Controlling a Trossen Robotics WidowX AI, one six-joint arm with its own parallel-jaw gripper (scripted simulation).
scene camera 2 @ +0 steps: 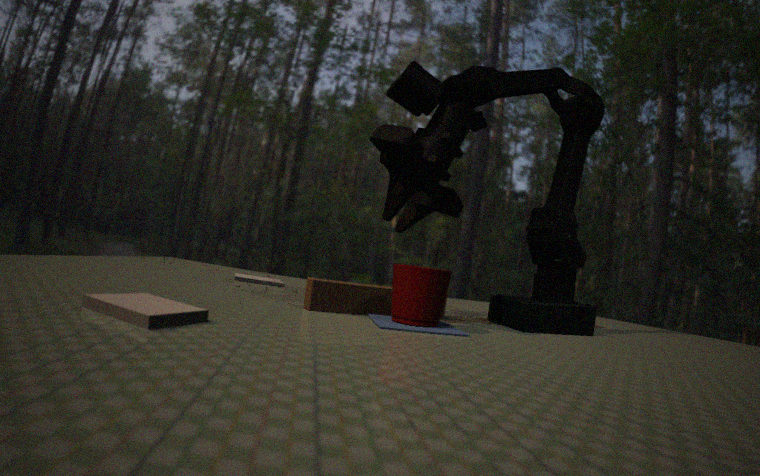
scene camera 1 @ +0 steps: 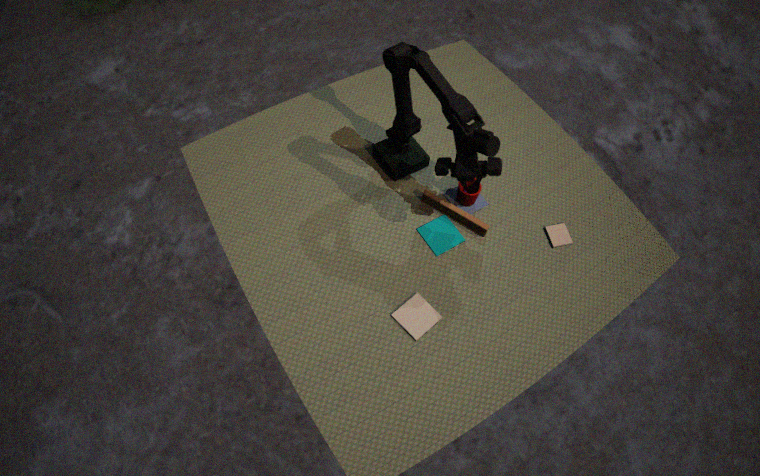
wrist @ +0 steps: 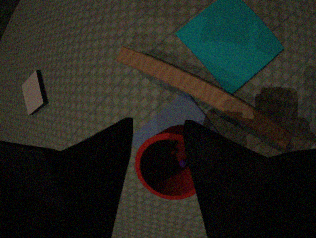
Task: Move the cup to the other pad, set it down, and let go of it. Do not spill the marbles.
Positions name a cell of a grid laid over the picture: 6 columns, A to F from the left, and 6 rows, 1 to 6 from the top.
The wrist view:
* my gripper: D4
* wooden bar: E3
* blue-grey pad: D3
